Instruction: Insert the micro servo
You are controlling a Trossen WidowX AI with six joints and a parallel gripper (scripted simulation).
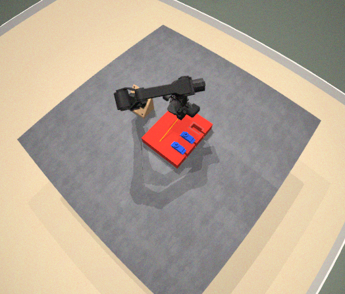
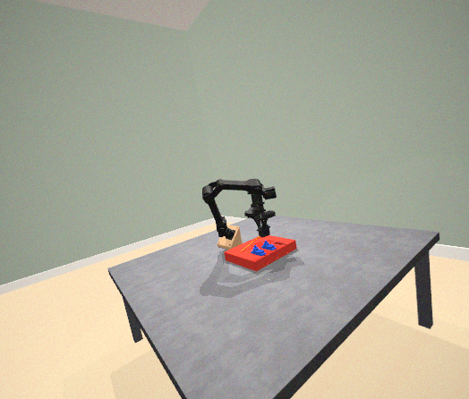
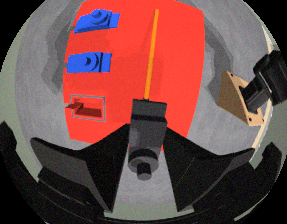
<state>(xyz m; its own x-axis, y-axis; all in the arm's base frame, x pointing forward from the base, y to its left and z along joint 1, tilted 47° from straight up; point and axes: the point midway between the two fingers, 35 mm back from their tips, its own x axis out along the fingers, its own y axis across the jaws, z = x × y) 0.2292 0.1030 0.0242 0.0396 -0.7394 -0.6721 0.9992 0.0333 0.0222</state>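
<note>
Right now the red deck is 1 cm behind my gripper tip, 6 cm to the right of it and 10 cm below it.
</note>
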